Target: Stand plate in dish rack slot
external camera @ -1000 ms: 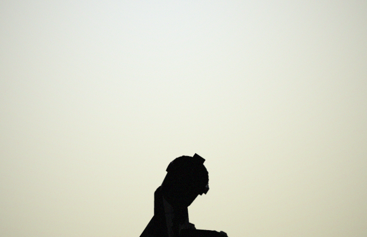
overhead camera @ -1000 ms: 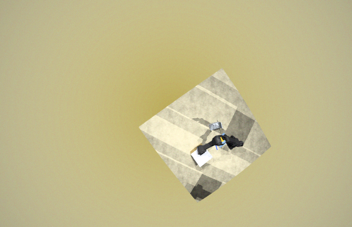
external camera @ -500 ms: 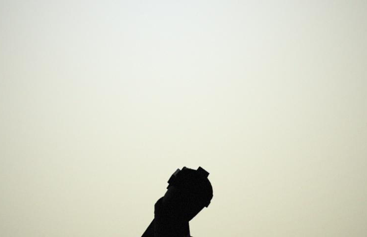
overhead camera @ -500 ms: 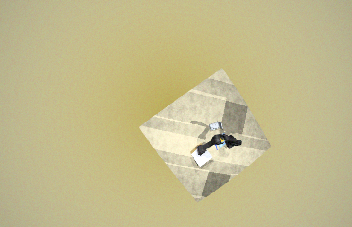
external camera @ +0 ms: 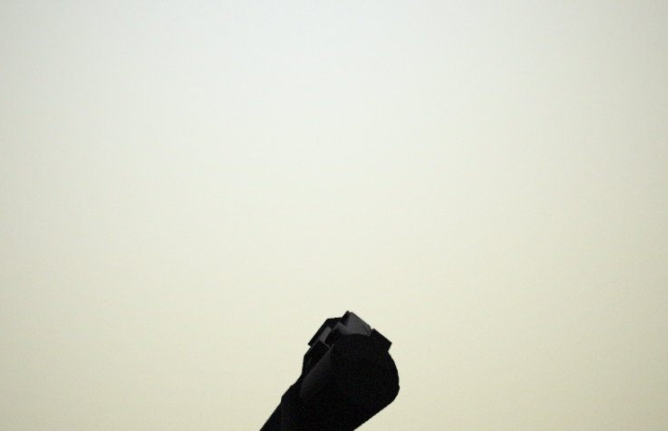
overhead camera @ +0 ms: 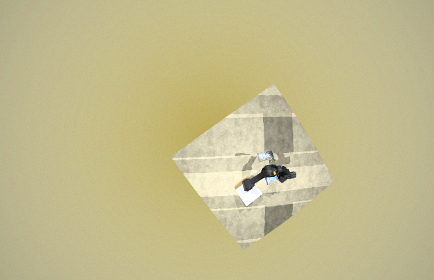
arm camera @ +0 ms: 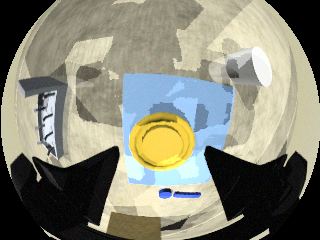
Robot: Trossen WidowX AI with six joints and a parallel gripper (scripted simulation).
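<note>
Right now the yellow plate is 2 cm below my gripper tip. From my gripper tip the other things lie so: light blue mat: 1 cm behind, 2 cm to the right, 3 cm below; blue spoon: 11 cm behind, 4 cm to the right, 3 cm below; white cylinder: 10 cm ahead, 9 cm to the right, 1 cm below.
</note>
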